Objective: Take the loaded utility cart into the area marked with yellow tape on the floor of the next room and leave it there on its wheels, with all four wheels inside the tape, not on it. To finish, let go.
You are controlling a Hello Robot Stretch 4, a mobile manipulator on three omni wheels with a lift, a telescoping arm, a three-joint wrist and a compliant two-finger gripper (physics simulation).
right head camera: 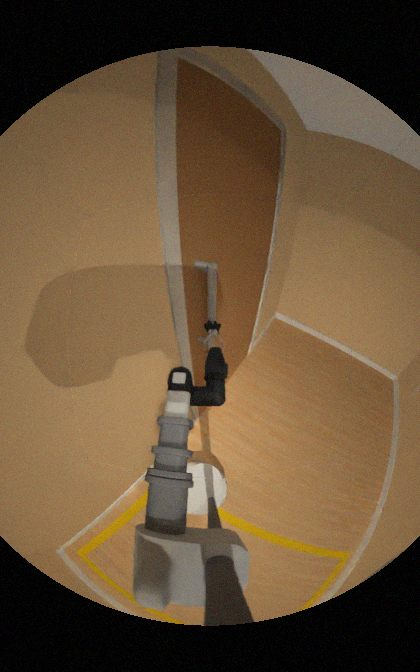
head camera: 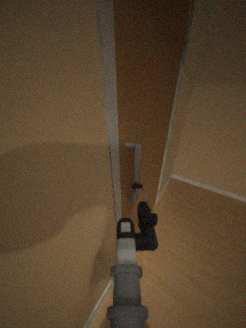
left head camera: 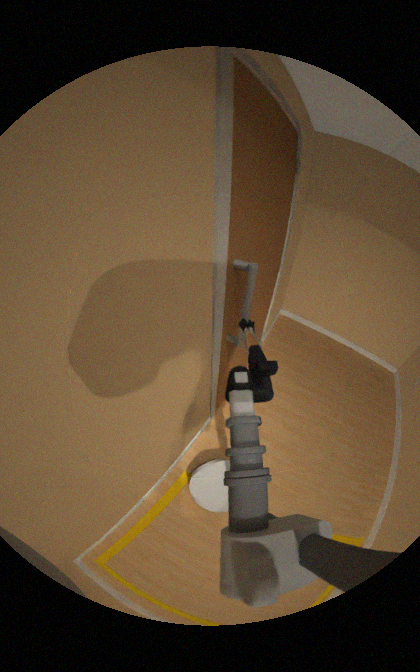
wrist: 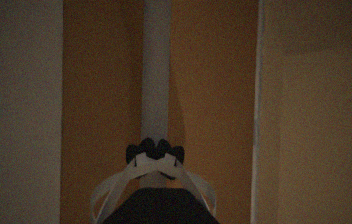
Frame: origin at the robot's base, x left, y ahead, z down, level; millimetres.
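Seen in the pictures: gripper, fingertip midpoint: (head camera: 136, 183) (wrist: 154, 151).
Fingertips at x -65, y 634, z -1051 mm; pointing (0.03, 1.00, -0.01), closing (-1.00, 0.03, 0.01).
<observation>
A point is followed by its place in that frame.
The utility cart does not show in these views. A brown door (head camera: 150, 75) {z -1575, x -137, y 868 mm} (left head camera: 260, 200) (right head camera: 225, 200) (wrist: 215, 100) {z -1124, x -203, y 966 mm} in a grey frame has a grey upright bar handle (head camera: 137, 162) {z -1198, x -63, y 627 mm} (left head camera: 251, 290) (right head camera: 212, 295) (wrist: 156, 75) {z -1138, x -66, y 627 mm}. My gripper (head camera: 137, 186) {z -1051, x -65, y 634 mm} (left head camera: 247, 325) (right head camera: 212, 327) (wrist: 154, 151) {z -1051, x -65, y 634 mm} is at the lower part of this handle. Its black fingertips are almost together and cover the bar in the wrist view; they look shut in front of it, not around it. Yellow tape (left head camera: 145, 520) (right head camera: 280, 539) marks an area on the floor below my arm, which partly hides it.
A tan wall (head camera: 50, 100) {z -1504, x 172, y 413 mm} (left head camera: 140, 200) (right head camera: 110, 175) stands close at the left of the door, with my shadow on it. Another wall (head camera: 215, 130) {z -986, x -1286, y 1798 mm} (left head camera: 345, 265) (right head camera: 340, 265) stands at the right. A white round shape (left head camera: 209, 487) (right head camera: 206, 490) shows low beside my arm, at the tape.
</observation>
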